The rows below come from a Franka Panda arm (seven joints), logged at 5 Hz.
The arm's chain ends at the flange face. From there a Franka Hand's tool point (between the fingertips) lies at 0.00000 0.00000 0.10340 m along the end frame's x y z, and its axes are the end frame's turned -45 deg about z.
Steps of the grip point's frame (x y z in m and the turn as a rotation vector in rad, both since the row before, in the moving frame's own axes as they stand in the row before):
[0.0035 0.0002 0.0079 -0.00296 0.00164 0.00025]
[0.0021 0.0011 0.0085 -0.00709 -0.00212 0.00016]
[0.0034 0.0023 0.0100 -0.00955 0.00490 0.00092]
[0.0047 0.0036 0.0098 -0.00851 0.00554 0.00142]
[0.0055 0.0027 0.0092 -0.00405 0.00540 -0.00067]
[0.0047 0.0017 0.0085 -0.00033 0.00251 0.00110]
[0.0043 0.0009 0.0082 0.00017 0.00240 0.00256]
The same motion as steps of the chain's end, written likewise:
[0.0023 -0.0024 0.0079 -0.00093 0.00325 0.00025]
[0.0019 -0.0014 0.0085 -0.00651 0.00351 0.00016]
[0.0030 -0.0011 0.0100 -0.00329 0.01022 0.00092]
[0.0048 -0.0010 0.0098 -0.00210 0.00993 0.00142]
[0.0051 -0.0019 0.0092 0.00095 0.00668 -0.00067]
[0.0043 -0.0020 0.0085 0.00154 0.00201 0.00110]
[0.0035 -0.0022 0.0082 0.00182 0.00158 0.00256]

